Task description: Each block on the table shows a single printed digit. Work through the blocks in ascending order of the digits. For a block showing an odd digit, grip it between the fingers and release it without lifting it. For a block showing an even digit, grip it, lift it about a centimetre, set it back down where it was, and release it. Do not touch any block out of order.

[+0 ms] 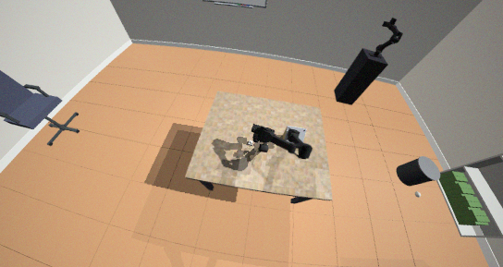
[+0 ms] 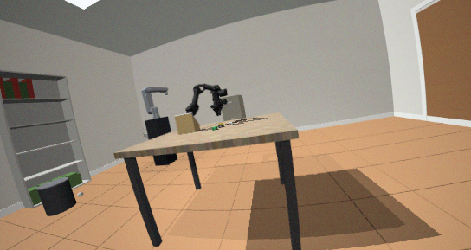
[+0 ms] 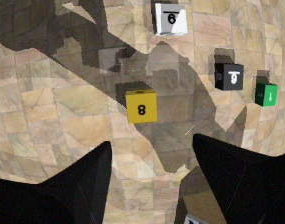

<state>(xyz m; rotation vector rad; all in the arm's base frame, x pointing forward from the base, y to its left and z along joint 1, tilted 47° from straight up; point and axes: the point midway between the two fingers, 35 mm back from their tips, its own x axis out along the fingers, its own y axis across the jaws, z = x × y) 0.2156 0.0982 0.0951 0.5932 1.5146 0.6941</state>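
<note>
Right now my gripper tip is 100 mm short of the white block, 80 mm above it and 30 mm to the left of it. Also, from my gripper tip: green block (190 mm to the right, 80 mm below, 20 mm ahead); black block (110 mm to the right, 80 mm below, 40 mm ahead); yellow block (80 mm below).
</note>
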